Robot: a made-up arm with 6 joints. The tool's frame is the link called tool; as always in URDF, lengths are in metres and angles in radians.
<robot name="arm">
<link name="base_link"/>
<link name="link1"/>
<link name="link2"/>
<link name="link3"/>
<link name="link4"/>
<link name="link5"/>
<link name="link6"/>
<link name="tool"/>
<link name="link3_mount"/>
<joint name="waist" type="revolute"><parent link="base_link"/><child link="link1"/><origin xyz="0.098 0.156 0.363" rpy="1.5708 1.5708 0"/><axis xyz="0 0 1"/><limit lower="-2.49" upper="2.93" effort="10" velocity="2.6"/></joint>
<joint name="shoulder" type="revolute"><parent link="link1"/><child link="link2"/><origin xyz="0.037 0.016 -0.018" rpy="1.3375 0.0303 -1.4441"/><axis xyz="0 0 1"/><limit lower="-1.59" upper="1.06" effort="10" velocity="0.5"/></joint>
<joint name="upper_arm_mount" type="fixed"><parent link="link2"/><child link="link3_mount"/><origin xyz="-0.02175 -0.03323 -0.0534"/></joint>
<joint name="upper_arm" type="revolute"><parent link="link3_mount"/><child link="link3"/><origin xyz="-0.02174 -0.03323 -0.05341" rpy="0.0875 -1.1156 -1.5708"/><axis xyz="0 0 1"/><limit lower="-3.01" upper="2.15" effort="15" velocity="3"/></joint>
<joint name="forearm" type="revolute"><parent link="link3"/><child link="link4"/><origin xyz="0.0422 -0.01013 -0.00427" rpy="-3.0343 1.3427 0"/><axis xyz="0 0 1"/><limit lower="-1.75" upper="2.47" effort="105" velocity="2.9"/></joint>
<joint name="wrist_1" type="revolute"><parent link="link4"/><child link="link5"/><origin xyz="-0.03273 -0.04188 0.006" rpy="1.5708 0 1.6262"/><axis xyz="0 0 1"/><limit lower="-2.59" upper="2.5" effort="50" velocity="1.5"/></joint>
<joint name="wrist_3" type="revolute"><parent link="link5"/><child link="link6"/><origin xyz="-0.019 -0.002 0.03" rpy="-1.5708 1.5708 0"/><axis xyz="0 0 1"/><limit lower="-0.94" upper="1.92" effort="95" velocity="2"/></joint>
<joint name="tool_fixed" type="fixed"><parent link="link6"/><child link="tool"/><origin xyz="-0.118 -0.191 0.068" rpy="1.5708 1.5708 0"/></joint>
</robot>
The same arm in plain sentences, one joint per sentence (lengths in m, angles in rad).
The arm has six revolute joints in a row. What follows holds with every joint at zero, and every direction is one of the base frame's. Joint 1 is mounted 0.0980 m along +x and 0.1560 m along +y and 0.3630 m along +z from the base frame's origin and turns about -y, from -2.4900 to 2.9300 rad. Joint 2 is mounted 0.0160 m along +x and 0.0180 m along +y and 0.0370 m along -z from joint 1 and turns about the direction (-0.129902, -0.231104, 0.964218), from -1.5900 to 1.0600 rad. Joint 3 is mounted 0.0570 m along +x and 0.0880 m along +y and 0.0820 m along -z from joint 2 and turns about the direction (0.029699, -0.973955, 0.22479), from -3.0100 to 2.1500 rad. Joint 4 is mounted 0.0050 m along +x and 0.0140 m along +y and 0.0410 m along +z from joint 3 and turns about -z, from -1.7500 to 2.4700 rad. Joint 5 is mounted 0.0400 m along -x and 0.0350 m along -y and 0.0060 m along -z from joint 4 and turns about +y, from -2.5900 to 2.5000 rad. Joint 6 is mounted 0.0190 m along -x and 0.0300 m along +y and 0.0020 m along +z from joint 5 and turns about -z, from -0.9400 to 1.9200 rad. The tool frame, which is the frame that the pose is given for, is mounted 0.1910 m along +x and 0.1180 m along +y and 0.0680 m along -z from joint 6; its axes are the base frame's turned by roll 3.1416, pitch -1.5708 and yaw 0.0000 rad (as in URDF: about the fixed x, then y, then z).
